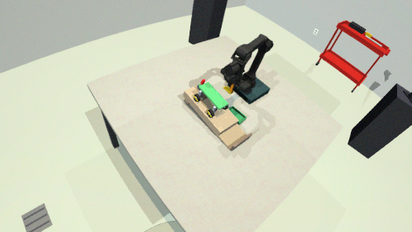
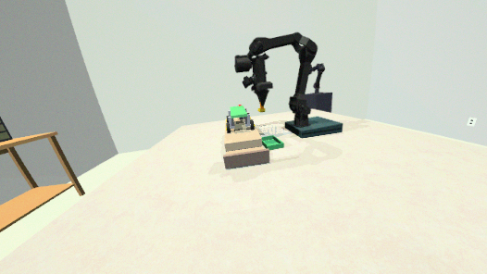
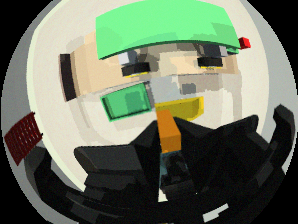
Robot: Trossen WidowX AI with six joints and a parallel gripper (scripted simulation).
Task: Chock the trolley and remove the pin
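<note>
Now: gripper tip 7 cm short of the red-headed stop pin, 17 cm to the left of it and 3 cm above it. Round my gripper tip: yellow chock 2 cm to the right, 1 cm below; then green tray 1 cm ahead, 8 cm to the left, 17 cm below; then green-topped trolley 11 cm ahead, 6 cm to the right, 5 cm below.
</note>
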